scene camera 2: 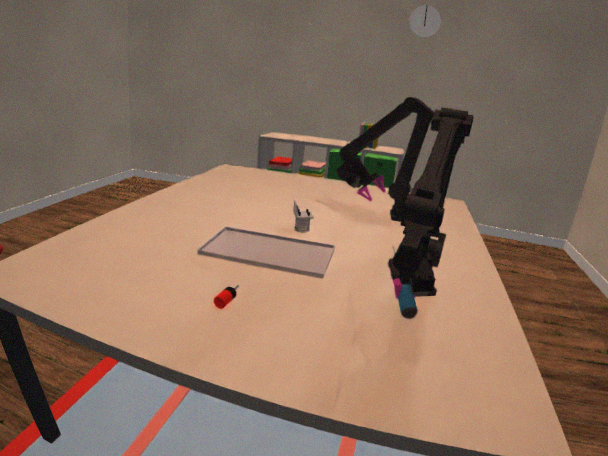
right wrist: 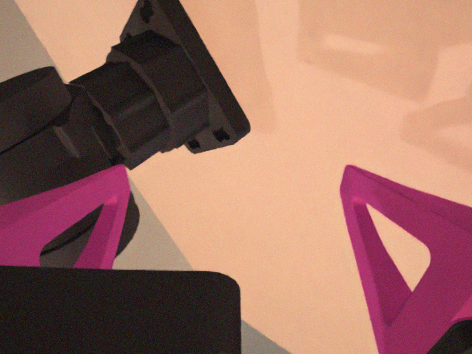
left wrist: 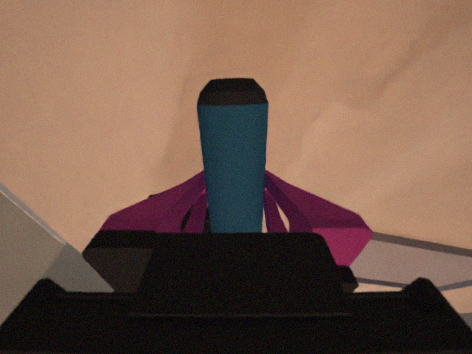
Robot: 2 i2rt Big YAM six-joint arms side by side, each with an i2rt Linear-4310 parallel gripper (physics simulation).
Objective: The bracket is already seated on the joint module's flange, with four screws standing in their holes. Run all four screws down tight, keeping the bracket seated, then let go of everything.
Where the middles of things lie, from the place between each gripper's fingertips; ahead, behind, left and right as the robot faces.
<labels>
Right now my left hand is 40 mm to the left of the blue screwdriver (left wrist: 232,112) and 20 mm below it.
My right gripper is now 82 cm to the right of the blue screwdriver, 5 cm past it and 1 cm below it.
</labels>
